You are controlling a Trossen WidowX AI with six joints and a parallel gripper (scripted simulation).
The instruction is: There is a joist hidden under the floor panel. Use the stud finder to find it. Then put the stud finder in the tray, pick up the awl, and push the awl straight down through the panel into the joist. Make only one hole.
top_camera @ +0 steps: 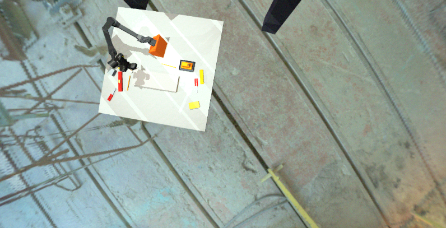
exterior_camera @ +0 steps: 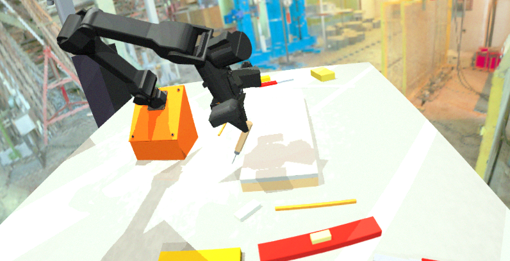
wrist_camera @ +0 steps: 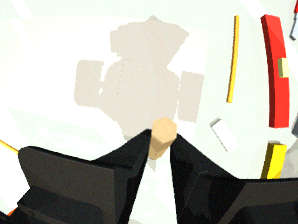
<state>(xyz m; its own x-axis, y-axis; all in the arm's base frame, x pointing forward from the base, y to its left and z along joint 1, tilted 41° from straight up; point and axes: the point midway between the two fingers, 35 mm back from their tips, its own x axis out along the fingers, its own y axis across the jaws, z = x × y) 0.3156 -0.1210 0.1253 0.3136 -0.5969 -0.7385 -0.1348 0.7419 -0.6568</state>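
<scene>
The awl lies 5 cm below my gripper tip and 3 cm behind it. Also, from my gripper tip: white block 13 cm below, 12 cm to the right; then red level 21 cm to the right, 16 cm ahead, 12 cm below; then dark tray 51 cm to the left, 21 cm behind, 12 cm below.
</scene>
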